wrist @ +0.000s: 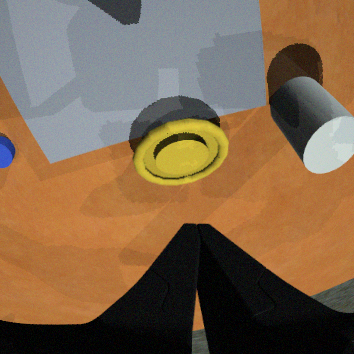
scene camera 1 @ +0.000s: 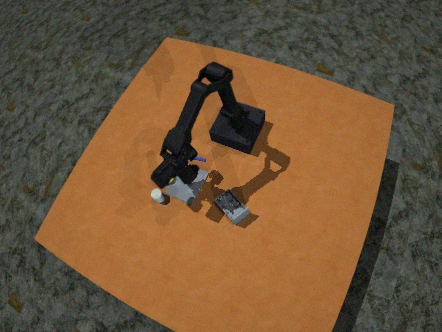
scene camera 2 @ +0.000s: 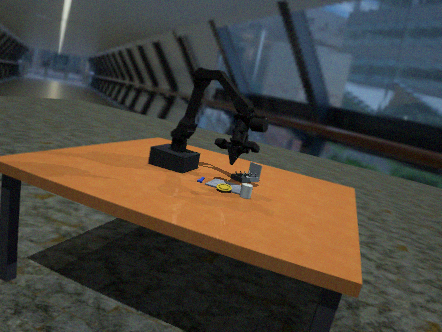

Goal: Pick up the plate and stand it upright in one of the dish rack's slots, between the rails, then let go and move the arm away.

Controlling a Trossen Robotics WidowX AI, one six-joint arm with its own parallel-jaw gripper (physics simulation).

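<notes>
The yellow plate (scene camera 1: pixel 171 180) (scene camera 2: pixel 224 188) (wrist: pixel 181 156) lies roughly flat, face up, at the edge of the grey mat. In scene camera 1 the arm hides most of it. My gripper (scene camera 2: pixel 232 163) (wrist: pixel 194 235) is shut and empty, its fingertips together. It hangs above the table, higher than the plate and apart from it. In scene camera 1 its fingertips are hard to make out. The dish rack (scene camera 1: pixel 241 216) (scene camera 2: pixel 255 172) stands apart from the plate, with a raised light grey panel at one end and dark low rails. It does not show in the wrist view.
The grey mat (scene camera 1: pixel 184 193) (wrist: pixel 235 70) lies under the arm. A white cylinder (scene camera 1: pixel 157 195) (scene camera 2: pixel 246 191) (wrist: pixel 312 125) stands close beside the mat. A small blue object (scene camera 1: pixel 200 160) (scene camera 2: pixel 201 180) (wrist: pixel 4 152) lies near the mat's other side.
</notes>
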